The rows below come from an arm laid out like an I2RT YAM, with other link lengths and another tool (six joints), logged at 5 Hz.
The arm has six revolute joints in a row. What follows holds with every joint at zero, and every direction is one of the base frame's. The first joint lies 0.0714 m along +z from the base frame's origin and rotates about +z. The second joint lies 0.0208 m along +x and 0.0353 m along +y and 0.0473 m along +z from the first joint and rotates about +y. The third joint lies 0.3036 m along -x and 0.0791 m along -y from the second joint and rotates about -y. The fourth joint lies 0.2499 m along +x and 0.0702 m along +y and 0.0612 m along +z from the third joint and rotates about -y. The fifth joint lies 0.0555 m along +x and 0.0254 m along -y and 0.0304 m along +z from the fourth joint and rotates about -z. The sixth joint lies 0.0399 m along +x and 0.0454 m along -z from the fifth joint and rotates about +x. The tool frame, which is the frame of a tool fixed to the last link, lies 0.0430 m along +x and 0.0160 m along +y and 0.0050 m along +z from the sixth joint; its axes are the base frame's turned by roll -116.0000, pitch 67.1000 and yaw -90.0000 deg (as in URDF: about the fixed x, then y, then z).
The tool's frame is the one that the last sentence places.
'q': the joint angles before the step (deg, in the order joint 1, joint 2, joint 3, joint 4, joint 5, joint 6). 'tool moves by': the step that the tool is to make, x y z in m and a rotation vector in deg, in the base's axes. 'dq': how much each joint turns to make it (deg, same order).
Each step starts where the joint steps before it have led.
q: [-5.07 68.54 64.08 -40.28 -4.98 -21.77]
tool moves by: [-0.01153 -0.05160 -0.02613 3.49 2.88 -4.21]
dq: [-15.43 0.56 -4.65 0.51 -9.67 -6.41]
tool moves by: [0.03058 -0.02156 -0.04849 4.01 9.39 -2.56]
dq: [-1.94 11.20 -0.71 1.89 0.12 0.70]
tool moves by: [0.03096 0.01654 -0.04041 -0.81 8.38 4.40]
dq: [6.17 9.71 1.32 0.75 3.95 -0.02]
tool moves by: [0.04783 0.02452 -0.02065 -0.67 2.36 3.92]
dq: [6.58 9.96 6.64 1.52 2.09 2.05]
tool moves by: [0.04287 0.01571 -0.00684 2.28 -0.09 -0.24]
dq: [3.14 7.67 8.09 -0.02 -0.89 4.03]
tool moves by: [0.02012 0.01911 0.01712 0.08 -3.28 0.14]
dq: [3.14 1.11 4.95 -0.12 0.85 2.93]
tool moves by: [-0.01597 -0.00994 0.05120 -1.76 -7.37 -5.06]
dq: [-0.95 -8.05 -0.34 0.12 3.10 3.00]
